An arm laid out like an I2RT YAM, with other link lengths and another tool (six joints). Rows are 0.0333 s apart.
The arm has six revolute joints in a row. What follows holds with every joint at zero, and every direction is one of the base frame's. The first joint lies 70.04 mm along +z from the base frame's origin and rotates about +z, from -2.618 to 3.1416 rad. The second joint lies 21.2 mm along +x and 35.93 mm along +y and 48.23 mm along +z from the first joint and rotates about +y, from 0 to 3.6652 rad. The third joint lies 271.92 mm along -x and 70.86 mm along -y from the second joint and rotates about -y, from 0 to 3.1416 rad. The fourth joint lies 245 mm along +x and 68.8 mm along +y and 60 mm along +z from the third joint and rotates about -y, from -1.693 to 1.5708 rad. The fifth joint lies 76.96 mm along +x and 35.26 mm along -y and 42.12 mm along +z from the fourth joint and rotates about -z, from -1.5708 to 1.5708 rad. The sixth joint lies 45.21 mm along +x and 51.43 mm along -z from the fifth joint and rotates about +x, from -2.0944 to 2.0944 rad. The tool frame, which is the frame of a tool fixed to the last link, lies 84 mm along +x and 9 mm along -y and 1 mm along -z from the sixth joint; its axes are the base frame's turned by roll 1.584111, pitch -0.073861 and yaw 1.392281 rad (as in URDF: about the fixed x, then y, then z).
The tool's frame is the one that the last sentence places.
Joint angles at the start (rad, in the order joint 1, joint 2, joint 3, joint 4, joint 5, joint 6):
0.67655 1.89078 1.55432 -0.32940 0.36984 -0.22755
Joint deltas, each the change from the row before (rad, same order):
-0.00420 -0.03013 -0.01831 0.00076 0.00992 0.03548
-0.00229 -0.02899 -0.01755 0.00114 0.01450 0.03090
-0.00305 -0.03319 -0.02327 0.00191 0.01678 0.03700
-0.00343 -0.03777 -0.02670 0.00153 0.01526 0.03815
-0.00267 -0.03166 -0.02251 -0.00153 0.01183 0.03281
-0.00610 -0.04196 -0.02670 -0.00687 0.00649 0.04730
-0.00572 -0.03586 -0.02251 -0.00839 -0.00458 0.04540
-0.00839 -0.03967 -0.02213 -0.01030 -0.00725 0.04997
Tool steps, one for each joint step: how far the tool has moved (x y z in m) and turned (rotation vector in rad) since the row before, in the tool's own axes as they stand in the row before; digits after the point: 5 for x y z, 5 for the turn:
-0.00815 0.00054 -0.00676 -0.00123 -0.01457 0.04338
-0.00770 0.00084 -0.00674 -0.00273 -0.01737 0.03801
-0.00870 -0.00019 -0.00717 -0.00105 -0.01988 0.04418
-0.00940 -0.00029 -0.00801 -0.00201 -0.01836 0.04618
-0.00770 -0.00076 -0.00662 0.00037 -0.01398 0.03793
-0.01032 -0.00083 -0.00852 0.00305 -0.01122 0.05434
-0.00774 -0.00112 -0.00722 0.00587 0.00014 0.05019
-0.00908 -0.00033 -0.00786 0.00571 0.00092 0.05716

